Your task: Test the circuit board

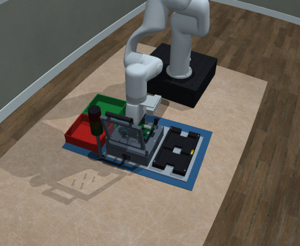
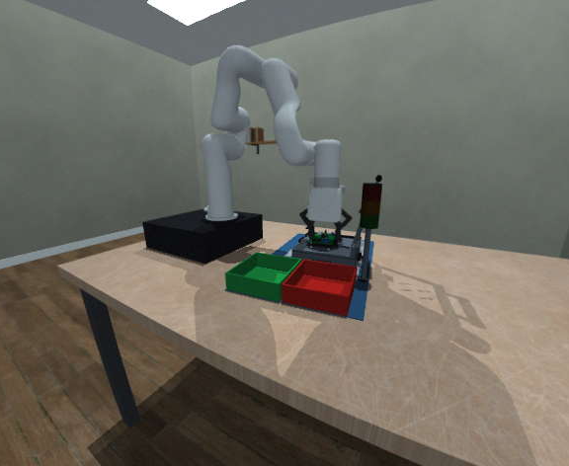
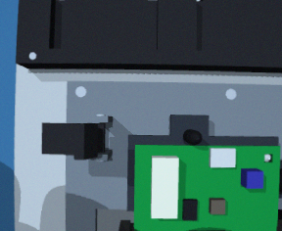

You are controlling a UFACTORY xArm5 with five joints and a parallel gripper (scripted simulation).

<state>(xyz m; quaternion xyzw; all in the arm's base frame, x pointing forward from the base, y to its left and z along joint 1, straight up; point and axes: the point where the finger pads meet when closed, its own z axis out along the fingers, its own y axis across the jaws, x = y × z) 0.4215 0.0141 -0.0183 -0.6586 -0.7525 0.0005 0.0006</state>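
Now: the green circuit board right at my hand. From my hand the other things lie so: lid (12 cm ahead, 2 cm to the left, 10 cm above); red bin (7 cm ahead, 19 cm to the right, 7 cm below); black latch (7 cm behind, 5 cm to the left, 1 cm above).
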